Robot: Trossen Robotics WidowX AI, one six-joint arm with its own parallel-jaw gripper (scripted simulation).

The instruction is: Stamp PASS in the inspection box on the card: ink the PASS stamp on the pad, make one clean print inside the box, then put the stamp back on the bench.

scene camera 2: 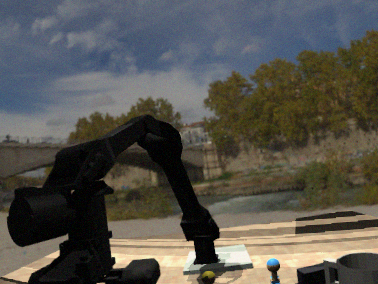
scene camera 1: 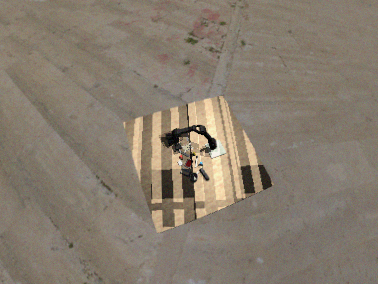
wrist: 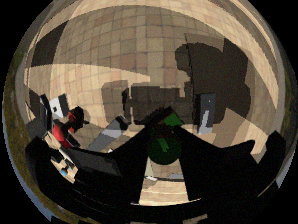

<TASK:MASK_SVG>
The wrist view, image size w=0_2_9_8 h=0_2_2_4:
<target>my gripper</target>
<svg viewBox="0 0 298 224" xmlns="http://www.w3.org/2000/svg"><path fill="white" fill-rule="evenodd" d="M51 217L52 224L68 224L68 222L61 221L60 218L55 216ZM24 149L28 171L45 196L69 212L100 224L184 224L182 220L202 214L208 218L197 221L198 224L250 224L277 193L277 181L273 180L286 156L286 140L277 131L271 133L266 141L267 151L257 164L250 155L254 139L218 148L174 125L173 133L182 143L180 164L190 202L138 205L149 159L146 147L152 139L150 125L112 152L67 148L78 169L73 184L55 168L47 141L35 136Z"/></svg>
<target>green-topped stamp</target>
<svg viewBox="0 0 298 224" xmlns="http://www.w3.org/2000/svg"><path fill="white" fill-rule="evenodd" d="M170 105L160 115L157 115L149 123L145 124L145 127L150 125L150 128L152 128L152 139L149 139L146 151L148 151L149 159L154 164L173 164L174 161L180 159L182 152L180 139L178 139L176 133L172 133L174 132L174 125L180 125L181 127L182 121Z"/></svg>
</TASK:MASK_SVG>
